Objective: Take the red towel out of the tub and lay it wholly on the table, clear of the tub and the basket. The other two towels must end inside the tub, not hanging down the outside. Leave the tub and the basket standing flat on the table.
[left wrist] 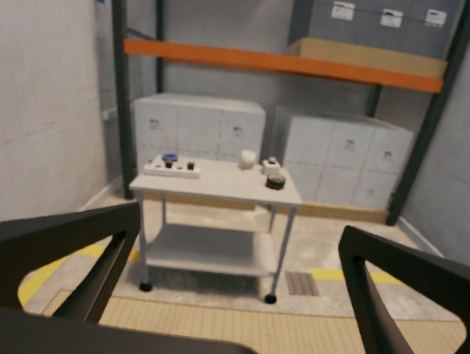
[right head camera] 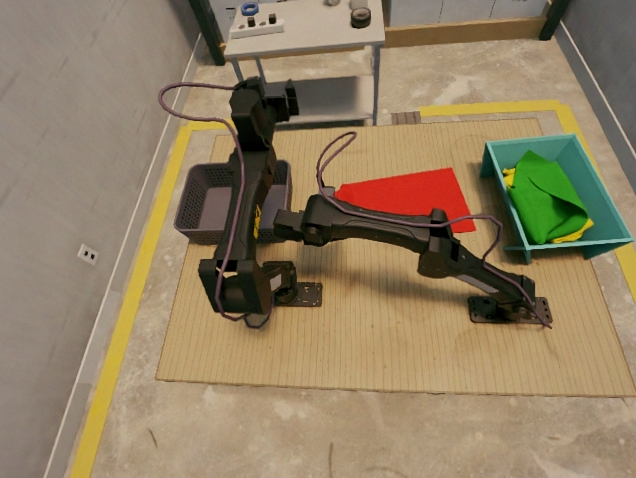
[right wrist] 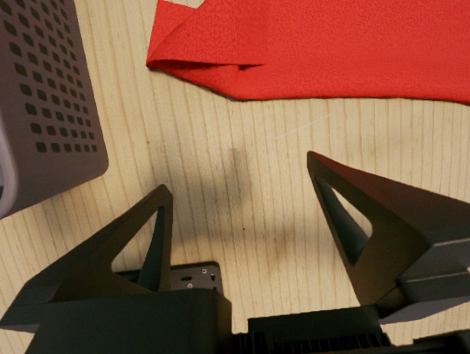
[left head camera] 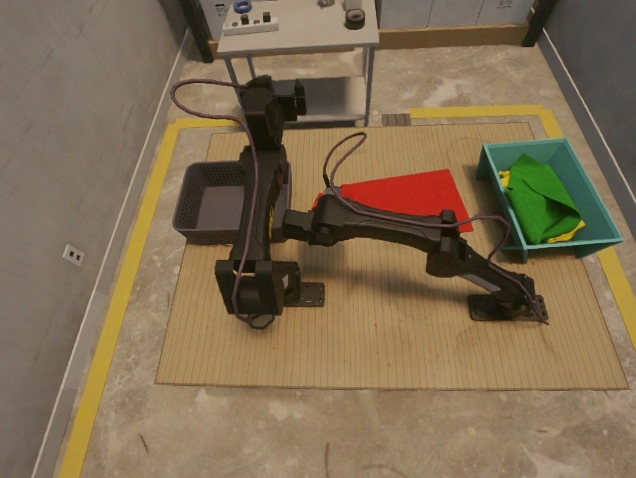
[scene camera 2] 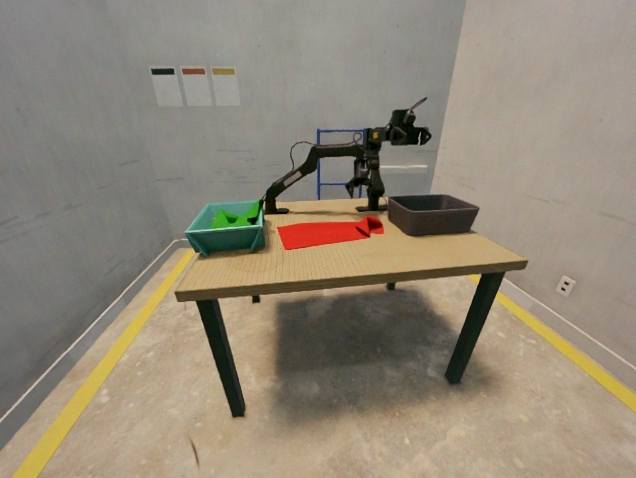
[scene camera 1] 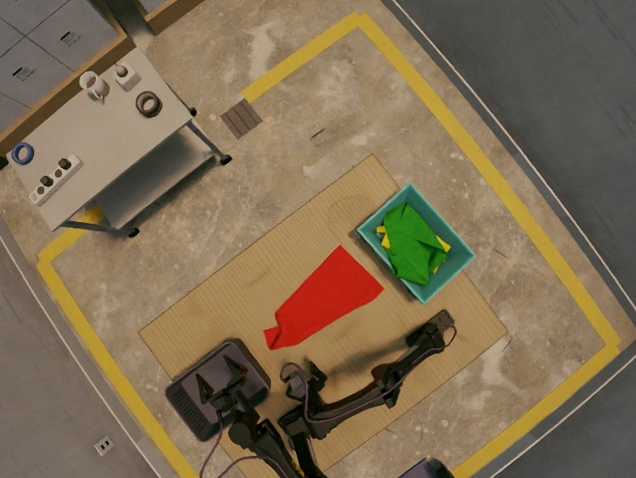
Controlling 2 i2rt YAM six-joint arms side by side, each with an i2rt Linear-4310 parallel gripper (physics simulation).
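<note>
The red towel (left head camera: 401, 192) (right head camera: 406, 192) (scene camera 1: 329, 298) (scene camera 2: 323, 233) (right wrist: 325, 50) lies on the table, apart from the tub and the basket. Its narrow, folded end points toward the basket. The teal tub (left head camera: 575, 177) (scene camera 2: 226, 239) stands flat. It holds the green towel (left head camera: 539, 200) (scene camera 1: 411, 241) (scene camera 2: 228, 219) over the yellow towel (left head camera: 565, 233) (scene camera 1: 443, 245), both inside the rim in scene camera 1. My right gripper (right wrist: 233, 175) is open and empty above the table, beside the red towel's folded end. My left gripper (scene camera 1: 213, 368) (left wrist: 241, 226) is open and empty, high above the basket area.
The dark mesh basket (scene camera 2: 437, 221) (right wrist: 90, 170) stands flat at the left of the head views, near my right gripper. My right arm (left head camera: 385, 226) stretches across the near side of the red towel. A grey trolley (left head camera: 303, 38) (left wrist: 220, 182) stands beyond the table.
</note>
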